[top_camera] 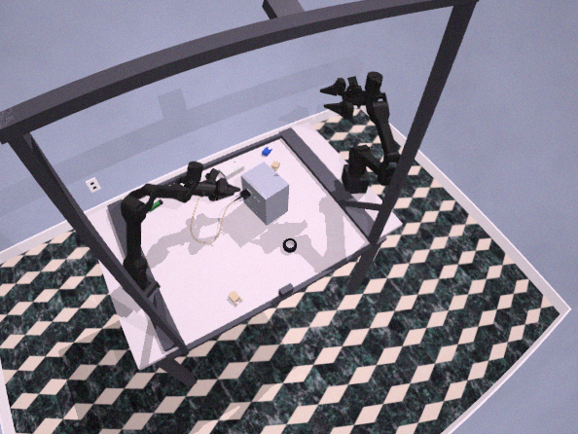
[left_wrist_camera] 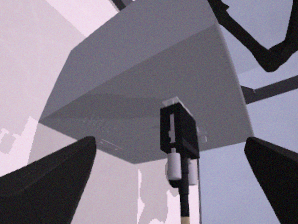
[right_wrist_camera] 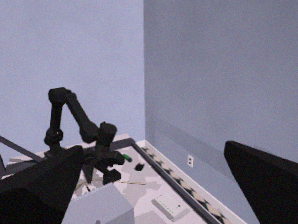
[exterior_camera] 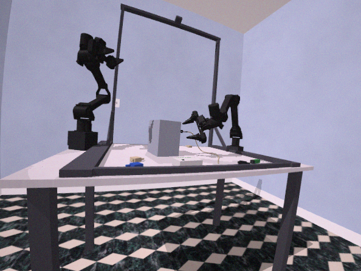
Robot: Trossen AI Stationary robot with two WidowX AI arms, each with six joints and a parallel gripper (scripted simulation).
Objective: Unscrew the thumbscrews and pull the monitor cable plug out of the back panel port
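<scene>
Right now the grey box is 50 mm behind my left hand, 140 mm to the right of it and 60 mm below it.
</scene>
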